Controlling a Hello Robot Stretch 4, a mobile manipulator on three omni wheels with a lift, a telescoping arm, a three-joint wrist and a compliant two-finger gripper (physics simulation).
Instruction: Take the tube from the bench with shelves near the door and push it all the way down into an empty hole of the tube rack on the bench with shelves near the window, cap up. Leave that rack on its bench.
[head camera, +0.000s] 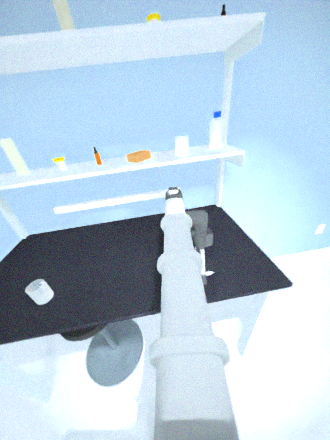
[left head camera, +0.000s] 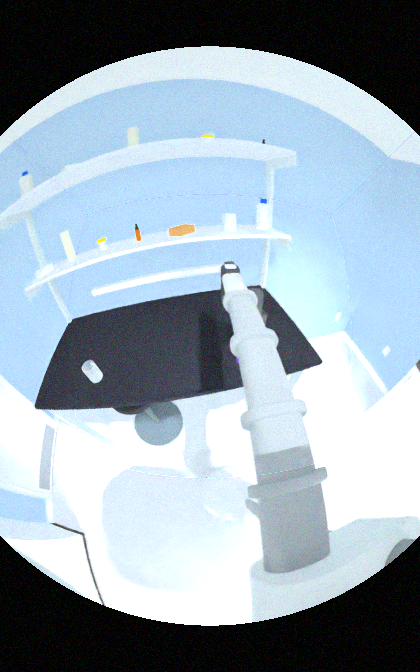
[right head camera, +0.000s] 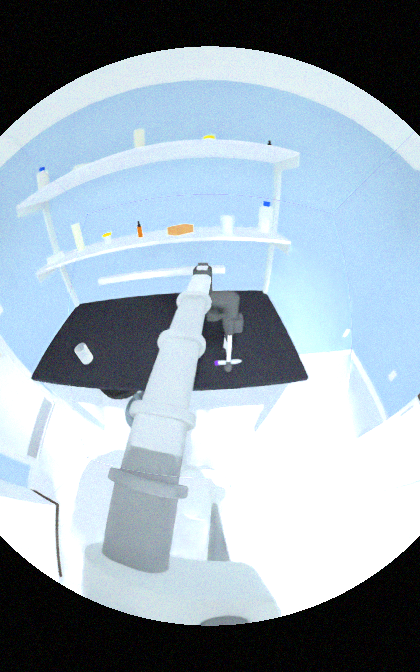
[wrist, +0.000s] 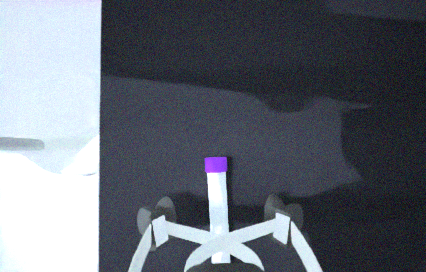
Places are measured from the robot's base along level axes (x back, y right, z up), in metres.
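Pixels of known places: gripper, between the fingertips: (wrist: 219, 212).
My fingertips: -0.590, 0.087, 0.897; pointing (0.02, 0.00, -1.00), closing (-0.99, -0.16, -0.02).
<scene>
Behind a point stands the place of what it marks, as x, y, z.
The tube (wrist: 217, 192) @[-0.585, 0.069, 0.904] (right head camera: 236, 361) (head camera: 210, 273) @[-0.593, 0.139, 0.897] is white with a purple cap (wrist: 216, 164) @[-0.581, 0.044, 0.906] (right head camera: 217, 363) (left head camera: 238, 360). It lies on its side on the black bench top (head camera: 115, 270) @[-0.658, -0.335, 0.886] (left head camera: 150, 345) (right head camera: 125, 340), near the front edge. My gripper (wrist: 219, 212) @[-0.590, 0.087, 0.898] (right head camera: 228, 357) is open over the tube, pointing down. In the wrist view the tube runs between the two spread fingers, with a gap on each side, and its cap is beyond them; its lower end is partly hidden behind the gripper's crossed links. The arm hides most of the tube in the left head view. The tube rack does not show.
A whitish cup (head camera: 39, 292) @[-0.503, -0.605, 0.958] (left head camera: 92, 371) (right head camera: 83, 353) lies at the bench's left. A lower shelf (head camera: 120, 166) @[-0.922, -0.253, 1.343] and an upper shelf (head camera: 120, 40) @[-0.952, -0.146, 1.781] with bottles and containers are above the bench. A round grey-blue stool part (head camera: 115, 353) @[-0.592, -0.565, 0.002] is below the front edge.
</scene>
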